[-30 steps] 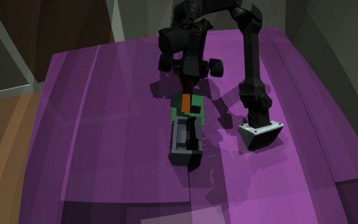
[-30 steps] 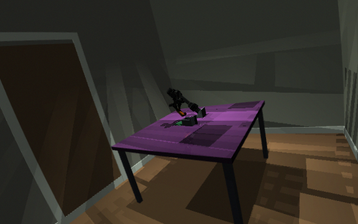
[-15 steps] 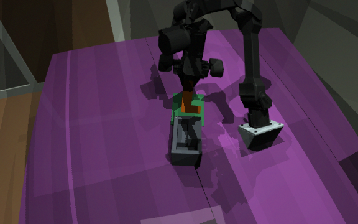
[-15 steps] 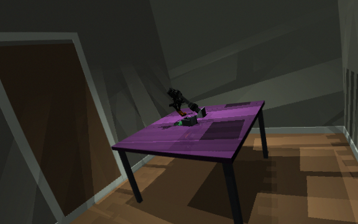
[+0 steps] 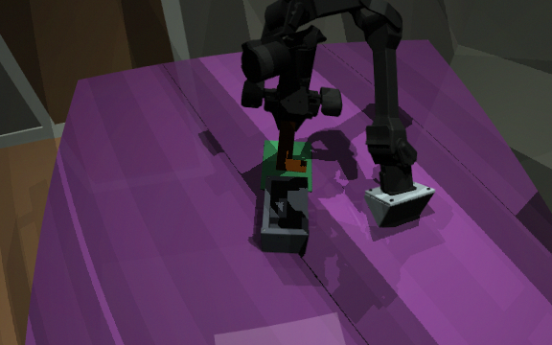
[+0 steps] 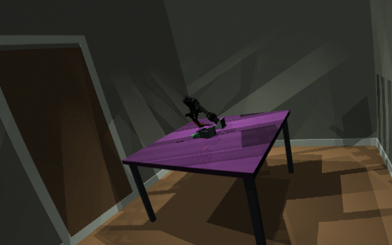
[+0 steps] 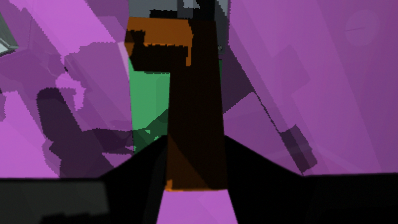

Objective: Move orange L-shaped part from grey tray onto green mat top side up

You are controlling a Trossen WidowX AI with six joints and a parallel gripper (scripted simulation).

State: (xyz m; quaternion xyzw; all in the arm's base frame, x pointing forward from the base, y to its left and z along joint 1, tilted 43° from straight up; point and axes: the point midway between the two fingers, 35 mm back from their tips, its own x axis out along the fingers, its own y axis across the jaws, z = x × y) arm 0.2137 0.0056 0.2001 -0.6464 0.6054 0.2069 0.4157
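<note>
Now: gripper tip 4 cm to the right of the orange L-shaped part and 3 cm above it. Round my gripper tip: green mat 17 cm below, 2 cm to the right, 1 cm behind.
</note>
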